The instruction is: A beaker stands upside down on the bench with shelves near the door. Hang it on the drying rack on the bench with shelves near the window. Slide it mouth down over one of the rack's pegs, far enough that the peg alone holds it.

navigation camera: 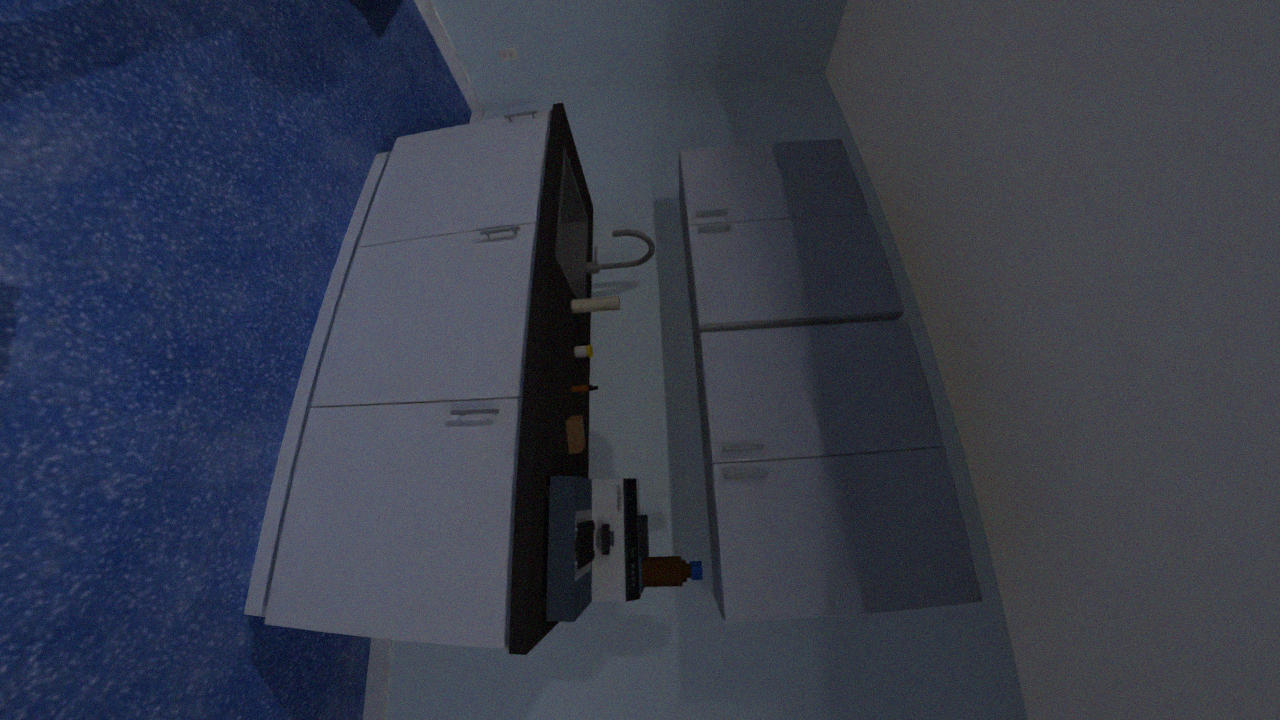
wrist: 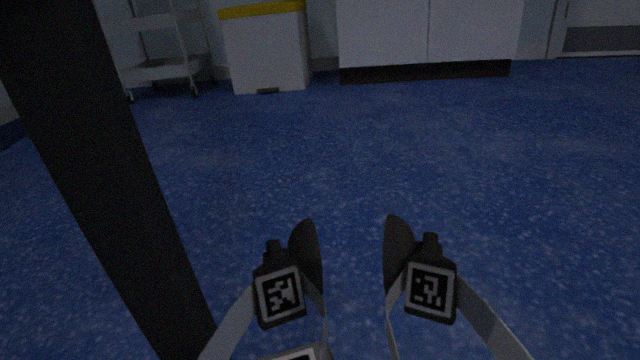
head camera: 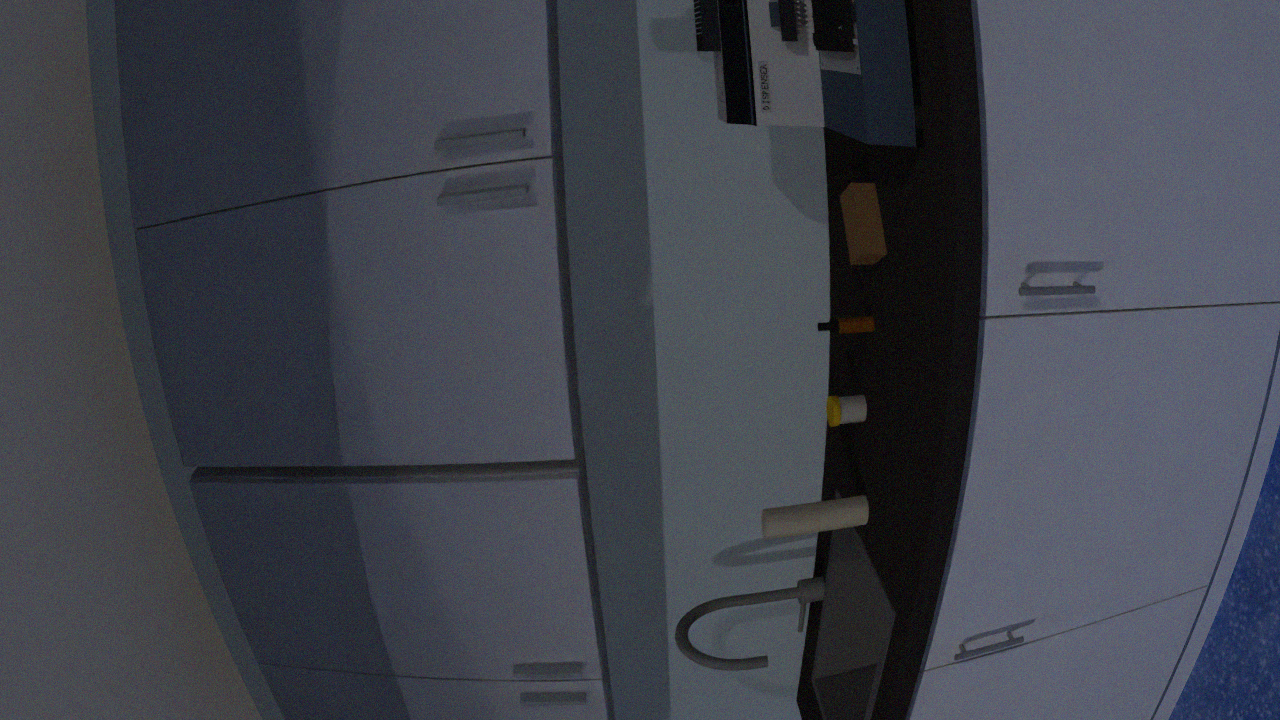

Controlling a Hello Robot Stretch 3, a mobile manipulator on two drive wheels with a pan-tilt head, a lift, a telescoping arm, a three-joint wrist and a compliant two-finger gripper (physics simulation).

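My gripper (wrist: 350,243) is open in the wrist view, its two dark fingertips apart with blue floor showing between them. It hangs above the floor and holds nothing. The beaker, the drying rack and the two benches with shelves do not show in the head, navigation or wrist views.
A dark counter (head camera: 930,358) (navigation camera: 544,358) bears a dispenser box (head camera: 787,89) (navigation camera: 608,564), small containers and a sink (head camera: 850,617) (navigation camera: 571,223), below wall cupboards. The wrist view shows a trolley (wrist: 155,72), a yellow-topped bin (wrist: 265,55), a white cabinet (wrist: 385,35) and a dark post (wrist: 110,175).
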